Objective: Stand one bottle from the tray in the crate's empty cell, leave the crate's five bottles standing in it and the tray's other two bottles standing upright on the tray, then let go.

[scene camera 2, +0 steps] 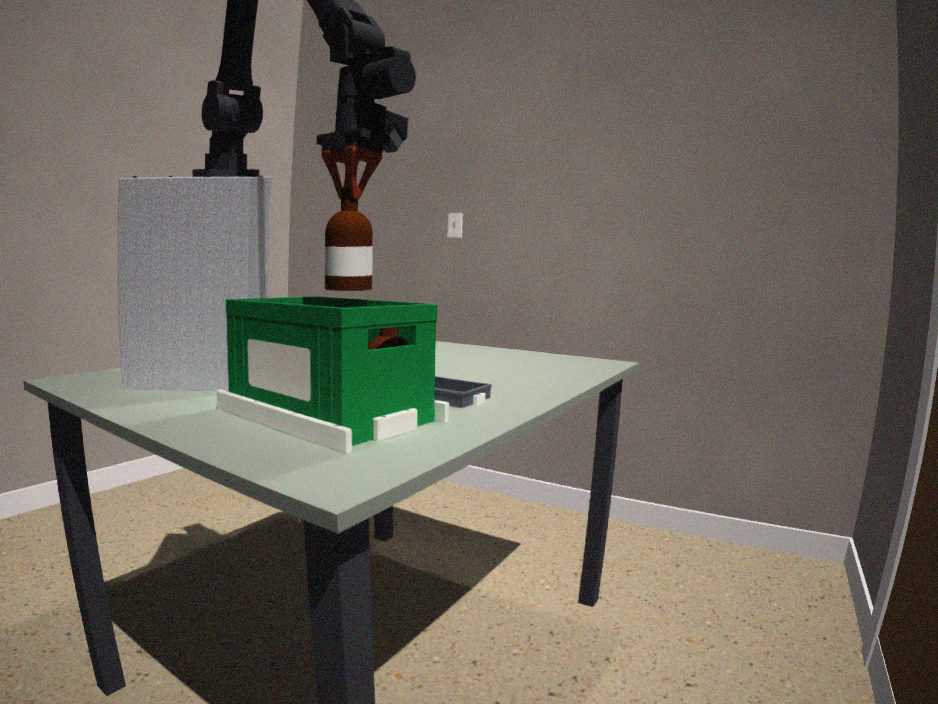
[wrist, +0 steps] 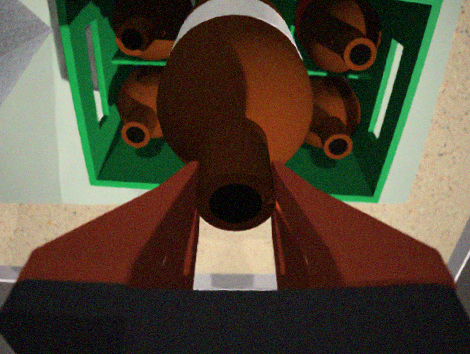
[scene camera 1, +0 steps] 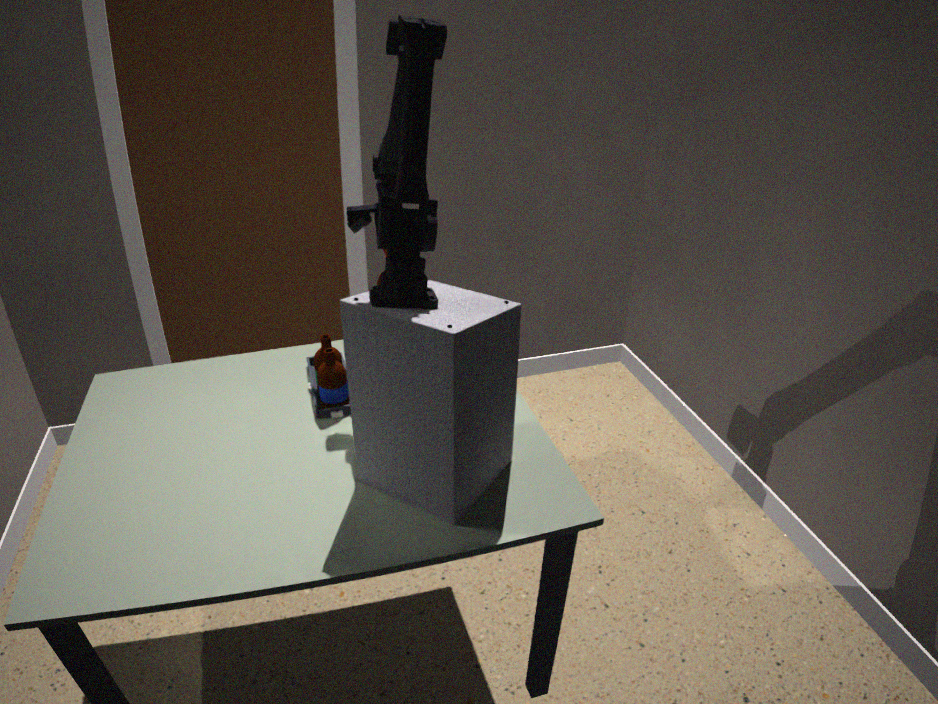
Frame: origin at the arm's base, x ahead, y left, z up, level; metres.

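Seen in the pictures: gripper, between the fingertips: point(scene camera 2: 349, 199) point(wrist: 235, 176); arm's base, origin of its link: point(scene camera 2: 226, 176) point(scene camera 1: 402, 301).
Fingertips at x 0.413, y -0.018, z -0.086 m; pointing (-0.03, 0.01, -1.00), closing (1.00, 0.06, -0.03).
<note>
Pixels of each thing's top centre, then the offset from my fingertips to it. Level surfaces: height alone.
- brown bottle with a white label, centre of its top: point(wrist: 226, 194) point(scene camera 2: 350, 188) dy +0.005, dx -0.002, dz +0.017 m
- green crate, centre of its top: point(wrist: 240, 101) point(scene camera 2: 327, 301) dy -0.040, dx +0.001, dz -0.157 m
- tray, centre of its top: point(scene camera 2: 412, 378) point(scene camera 1: 329, 379) dy +0.186, dx -0.022, dz -0.306 m
- table, height of its surface: dz -0.332 m
My gripper point(scene camera 2: 349, 195) point(wrist: 235, 176) is shut on the neck of a brown bottle with a white label point(scene camera 2: 348, 261) point(wrist: 235, 85). The bottle hangs upright, its base a little above the rim of the green crate point(scene camera 2: 284, 324) point(wrist: 83, 135). In the wrist view four crate bottles show around it: one at upper left point(wrist: 147, 42), one at lower left point(wrist: 142, 102), one at upper right point(wrist: 340, 30) and one at lower right point(wrist: 335, 107). The held bottle hides the crate's middle. In scene camera 1, two bottles point(scene camera 1: 331, 378) point(scene camera 1: 326, 354) stand upright on the tray point(scene camera 1: 331, 413) point(scene camera 2: 463, 393).
A grey pedestal point(scene camera 1: 405, 409) point(scene camera 2: 185, 280) carries the arm and stands on the table point(scene camera 1: 189, 484) point(scene camera 2: 530, 371). White strips point(scene camera 2: 284, 421) point(scene camera 2: 395, 423) lie along the crate's foot. The crate stands near a table corner. The pedestal hides the crate in scene camera 1.
</note>
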